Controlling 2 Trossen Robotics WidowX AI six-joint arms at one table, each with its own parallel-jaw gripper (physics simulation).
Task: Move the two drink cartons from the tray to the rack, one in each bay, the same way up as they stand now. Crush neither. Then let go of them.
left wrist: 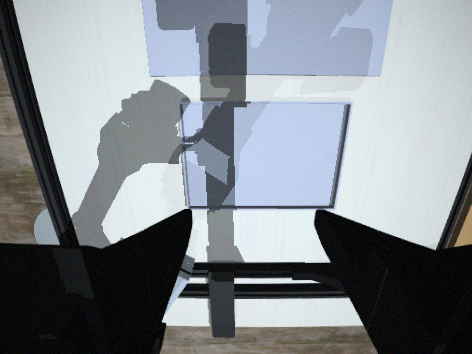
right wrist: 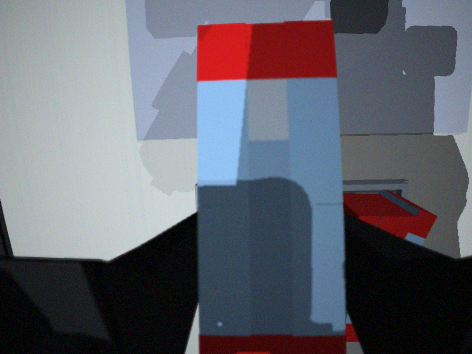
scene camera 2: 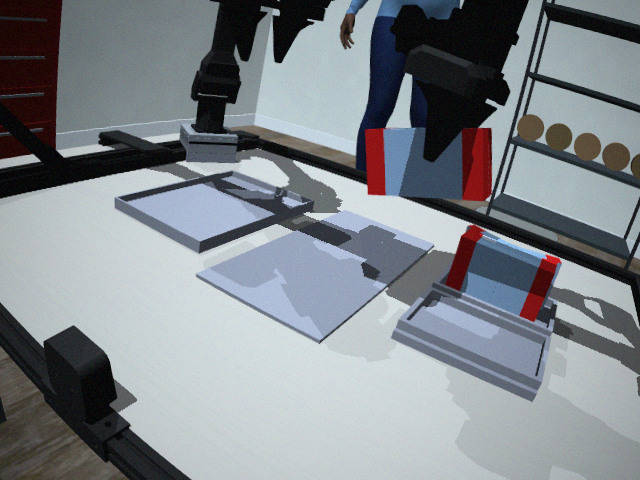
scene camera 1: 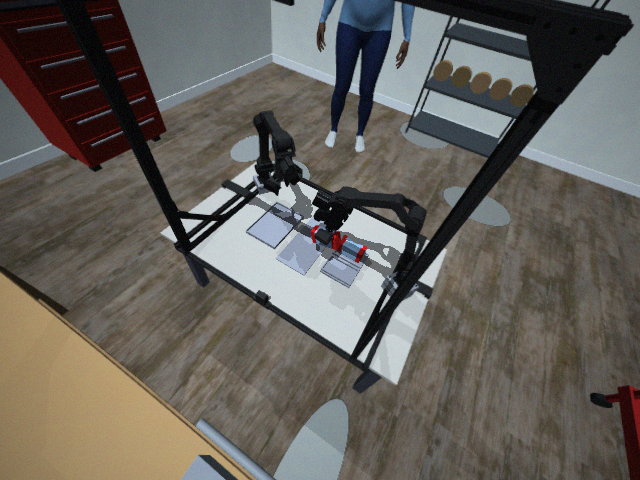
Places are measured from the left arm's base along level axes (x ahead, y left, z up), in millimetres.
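Pixels of known places: left gripper, between the fingertips: (left wrist: 253,216) (scene camera 2: 261,62) (scene camera 1: 281,190); right gripper, between the fingertips: (right wrist: 265,218) (scene camera 2: 435,158); left arm's base, origin of its link: (scene camera 2: 208,129) (scene camera 1: 264,179).
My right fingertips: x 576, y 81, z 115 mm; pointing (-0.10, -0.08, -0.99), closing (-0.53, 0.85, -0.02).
For each thing: its top centre in the pictures, then the offset to it from my right fingertips. "*": a spot on its surface instead.
- blue carton with red ends, centre of its top: (right wrist: 272,262) (scene camera 2: 441,114) (scene camera 1: 327,230) 3 mm right, 4 mm back, 45 mm up
- such carton, centre of its top: (right wrist: 388,284) (scene camera 2: 512,247) (scene camera 1: 353,244) 141 mm left, 25 mm ahead, 92 mm down
- rack, centre of its top: (scene camera 2: 491,309) (scene camera 1: 345,260) 91 mm left, 62 mm ahead, 150 mm down
- tray, centre of its top: (scene camera 2: 219,198) (left wrist: 263,160) (scene camera 1: 275,222) 128 mm right, 284 mm back, 154 mm down
- small black block, a spot on its surface: (scene camera 2: 80,372) (scene camera 1: 264,299) * 329 mm right, 111 mm ahead, 119 mm down
My right gripper (scene camera 1: 325,237) (scene camera 2: 430,155) (right wrist: 265,218) is shut on a blue carton with red ends (scene camera 2: 398,162) (right wrist: 270,125). It holds the carton level in the air, its red ends at left and right in scene camera 2. Another such carton (scene camera 1: 353,248) (scene camera 2: 496,273) stands in the rear bay of the rack (scene camera 1: 338,273) (scene camera 2: 460,356), its top slanting away to the right; I cannot tell whether it leans. The front bay is empty. My left gripper (scene camera 2: 262,60) (left wrist: 253,216) is open and empty, above the tray's side. The tray (scene camera 1: 271,227) (scene camera 2: 201,209) (left wrist: 285,155) holds no carton.
A thin flat plate (scene camera 1: 297,256) (scene camera 2: 258,273) (left wrist: 175,55) (right wrist: 165,115) lies between the tray and the rack. A dark frame runs around the table. A small black block (scene camera 1: 262,297) (scene camera 2: 80,372) sits on the front rail. A person (scene camera 1: 361,62) stands behind the table.
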